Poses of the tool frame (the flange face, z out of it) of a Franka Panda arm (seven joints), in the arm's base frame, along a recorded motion.
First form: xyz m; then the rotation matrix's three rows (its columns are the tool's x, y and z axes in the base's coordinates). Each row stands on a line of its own.
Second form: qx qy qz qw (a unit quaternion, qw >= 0); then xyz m. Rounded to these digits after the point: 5 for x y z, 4 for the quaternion.
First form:
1:
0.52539 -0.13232 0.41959
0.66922 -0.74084 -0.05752
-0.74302 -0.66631 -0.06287
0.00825 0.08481 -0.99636
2:
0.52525 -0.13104 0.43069
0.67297 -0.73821 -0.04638
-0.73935 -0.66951 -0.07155
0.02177 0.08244 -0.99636
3:
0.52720 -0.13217 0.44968
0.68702 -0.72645 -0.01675
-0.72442 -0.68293 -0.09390
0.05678 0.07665 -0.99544
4:
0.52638 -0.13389 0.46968
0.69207 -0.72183 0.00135
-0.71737 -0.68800 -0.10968
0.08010 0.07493 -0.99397
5:
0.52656 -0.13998 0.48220
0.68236 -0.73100 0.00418
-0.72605 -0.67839 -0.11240
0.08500 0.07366 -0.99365
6:
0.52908 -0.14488 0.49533
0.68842 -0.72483 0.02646
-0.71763 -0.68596 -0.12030
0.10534 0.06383 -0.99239
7:
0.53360 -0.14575 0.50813
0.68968 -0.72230 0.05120
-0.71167 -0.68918 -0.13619
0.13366 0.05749 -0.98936
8:
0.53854 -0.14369 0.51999
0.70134 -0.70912 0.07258
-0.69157 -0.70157 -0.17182
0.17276 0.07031 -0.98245
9:
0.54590 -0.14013 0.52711
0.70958 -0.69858 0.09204
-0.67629 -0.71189 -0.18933
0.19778 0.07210 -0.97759
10:
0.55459 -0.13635 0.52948
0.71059 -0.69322 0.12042
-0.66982 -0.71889 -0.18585
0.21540 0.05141 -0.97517
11:
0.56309 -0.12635 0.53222
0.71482 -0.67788 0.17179
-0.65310 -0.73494 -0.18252
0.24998 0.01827 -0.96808
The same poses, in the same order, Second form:
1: 0.9127 -0.4065 -0.0135 0.0405 0.52539 -0.13232 0.41959
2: 0.9136 -0.4043 -0.0067 0.0421 0.52525 -0.13104 0.43069
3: 0.9172 -0.3954 0.0109 0.0465 0.52720 -0.13217 0.44968
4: 0.9184 -0.3918 0.0222 0.0503 0.52638 -0.13389 0.46968
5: 0.9158 -0.3978 0.0243 0.0508 0.52656 -0.13998 0.48220
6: 0.9174 -0.3931 0.0359 0.0502 0.52908 -0.14488 0.49533
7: 0.9176 -0.3907 0.0504 0.0528 0.53360 -0.14575 0.50813
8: 0.9200 -0.3806 0.0667 0.0658 0.53854 -0.14369 0.51999
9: 0.9218 -0.3729 0.0786 0.0709 0.54590 -0.14013 0.52711
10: 0.9226 -0.3694 0.0910 0.0643 0.55459 -0.13635 0.52948
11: 0.9244 -0.3600 0.1141 0.0543 0.56309 -0.12635 0.53222
